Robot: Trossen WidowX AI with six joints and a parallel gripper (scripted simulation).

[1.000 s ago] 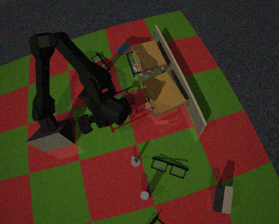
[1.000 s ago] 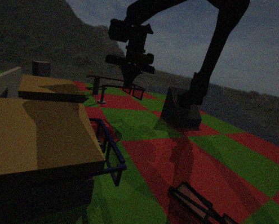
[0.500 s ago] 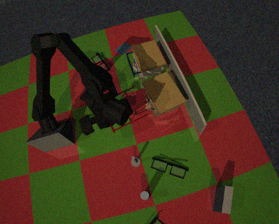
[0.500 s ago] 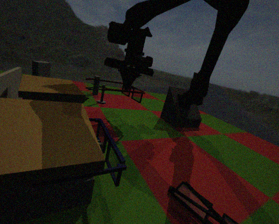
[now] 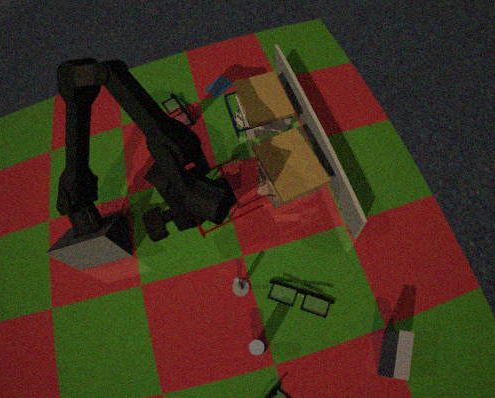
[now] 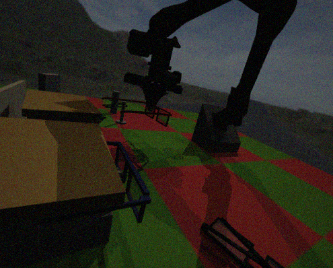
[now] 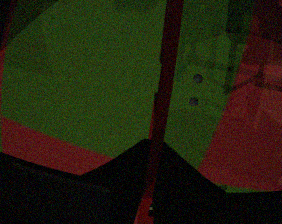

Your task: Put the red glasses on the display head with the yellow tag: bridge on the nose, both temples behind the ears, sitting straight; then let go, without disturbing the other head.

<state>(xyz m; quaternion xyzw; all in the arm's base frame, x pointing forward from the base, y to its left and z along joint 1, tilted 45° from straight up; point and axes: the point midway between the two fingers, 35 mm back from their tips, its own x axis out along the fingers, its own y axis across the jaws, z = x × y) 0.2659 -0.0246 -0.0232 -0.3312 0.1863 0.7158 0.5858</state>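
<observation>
Right now my gripper tip is 20 cm short of the tan display head, 9 cm to the right of it and 4 cm above it. Also, from my gripper tip: wall panel 32 cm ahead, 22 cm to the left, 4 cm below; then grey block 35 cm ahead, 36 cm to the right, 4 cm below.
</observation>
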